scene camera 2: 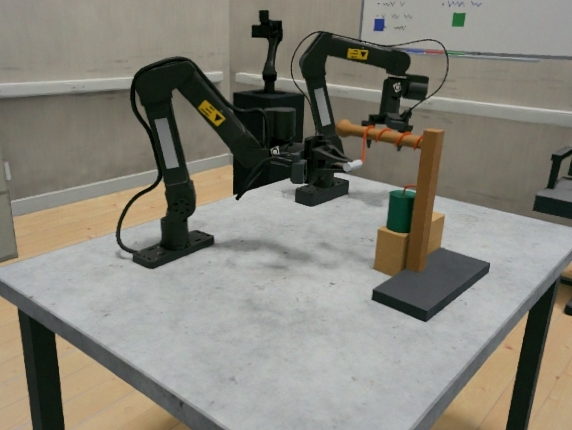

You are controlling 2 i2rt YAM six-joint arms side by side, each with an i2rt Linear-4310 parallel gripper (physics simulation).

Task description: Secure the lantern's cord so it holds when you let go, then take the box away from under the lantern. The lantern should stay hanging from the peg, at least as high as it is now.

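Frame: origin at the left arm's base, x ahead, y left, z up, level; centimetres.
Seen in the pictures: left gripper, fingertip midpoint: point(383, 149); right gripper, fingertip midpoint: point(351, 166); left arm's base, link origin: point(323, 187); right arm's base, link origin: point(175, 248).
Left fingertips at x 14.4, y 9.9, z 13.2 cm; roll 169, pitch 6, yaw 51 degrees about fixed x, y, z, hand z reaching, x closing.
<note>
Offsets run from my left fingertips to a thing's top centre. "*": to the spot under its first point. Level surfaces: height alone.
The green lantern {dy -38.9, dx +28.7, dz +1.5 cm} point(400, 212) stands upright on the tan box {dy -32.9, dx +28.7, dz -6.5 cm} point(391, 251), partly behind the wooden post {dy -40.3, dx +34.3, dz +16.5 cm} point(431, 200). The orange cord {* dy -42.7, dx +19.9, dz +10.2 cm} point(363, 150) winds in several turns around the wooden peg {* dy -41.5, dx +15.3, dz +14.1 cm} point(350, 128), and its free end runs down to a white end piece {dy -47.9, dx +21.0, dz +9.0 cm} point(353, 166). A short bit of cord shows at the lantern's top; the post hides the rest. My right gripper point(348, 163) is shut on the white end piece, a little below the peg's outer end. My left gripper point(384, 145) is open and points down at the peg's middle, its fingertips reaching just below the peg.
The post stands on a dark base plate point(432, 285) toward the right of the grey table {dz -16.5 cm} point(225, 320). The box lies beside the base plate and also shows behind the post. A dark pedestal with a small black arm point(270, 55) stands beyond the table.
</note>
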